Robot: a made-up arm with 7 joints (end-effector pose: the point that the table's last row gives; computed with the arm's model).
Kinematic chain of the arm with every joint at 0, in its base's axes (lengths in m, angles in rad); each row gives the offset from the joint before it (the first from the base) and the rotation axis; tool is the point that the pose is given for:
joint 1: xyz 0 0 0.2 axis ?
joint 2: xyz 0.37 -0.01 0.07 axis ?
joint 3: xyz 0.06 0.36 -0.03 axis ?
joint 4: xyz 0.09 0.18 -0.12 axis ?
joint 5: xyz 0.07 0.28 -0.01 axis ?
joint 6: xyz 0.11 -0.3 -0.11 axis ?
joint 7: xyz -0.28 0 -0.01 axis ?
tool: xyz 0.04 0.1 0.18
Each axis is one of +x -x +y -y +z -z.
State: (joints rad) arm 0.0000 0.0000 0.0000 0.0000 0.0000 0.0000 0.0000
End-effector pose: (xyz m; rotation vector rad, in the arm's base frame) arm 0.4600 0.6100 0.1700 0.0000 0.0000 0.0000
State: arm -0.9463 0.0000 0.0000 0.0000 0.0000 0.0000 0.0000
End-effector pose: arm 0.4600 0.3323 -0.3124 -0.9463 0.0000 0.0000
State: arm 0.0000 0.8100 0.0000 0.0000 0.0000 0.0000 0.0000
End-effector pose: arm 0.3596 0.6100 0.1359 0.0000 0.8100 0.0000
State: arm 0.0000 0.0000 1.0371 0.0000 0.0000 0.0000 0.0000
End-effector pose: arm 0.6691 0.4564 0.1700 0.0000 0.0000 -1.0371
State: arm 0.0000 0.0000 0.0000 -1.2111 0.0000 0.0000 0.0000
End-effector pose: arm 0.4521 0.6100 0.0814 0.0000 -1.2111 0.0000
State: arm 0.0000 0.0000 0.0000 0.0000 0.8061 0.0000 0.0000
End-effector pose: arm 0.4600 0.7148 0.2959 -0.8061 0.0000 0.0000
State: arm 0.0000 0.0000 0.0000 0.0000 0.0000 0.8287 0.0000
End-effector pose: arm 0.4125 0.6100 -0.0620 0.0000 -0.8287 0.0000
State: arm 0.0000 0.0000 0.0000 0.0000 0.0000 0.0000 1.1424
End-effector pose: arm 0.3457 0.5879 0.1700 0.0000 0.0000 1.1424
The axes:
joint 1: +x
joint 2: +y
joint 3: -z
joint 4: +y
joint 5: -x
joint 6: -y
joint 7: +z

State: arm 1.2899 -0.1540 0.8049 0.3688 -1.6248 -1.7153 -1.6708
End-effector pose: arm 1.0434 0.5558 0.4829 1.5399 1.7990 0.8283
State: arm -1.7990 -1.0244 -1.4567 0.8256 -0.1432 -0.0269 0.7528
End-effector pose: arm 0.2987 -0.1949 -0.1643 2.3218 -1.8975 -0.9259
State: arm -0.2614 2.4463 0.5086 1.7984 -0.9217 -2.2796 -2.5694
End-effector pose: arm 0.1315 0.8503 0.5632 -0.7104 -0.9601 -1.1804
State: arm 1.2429 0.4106 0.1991 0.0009 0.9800 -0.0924 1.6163
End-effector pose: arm 0.4562 0.0952 0.9619 0.5431 0.1891 1.8699
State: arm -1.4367 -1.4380 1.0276 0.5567 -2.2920 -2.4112 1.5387
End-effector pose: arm 1.1095 0.8369 0.0400 -0.5444 -1.1401 -2.1340
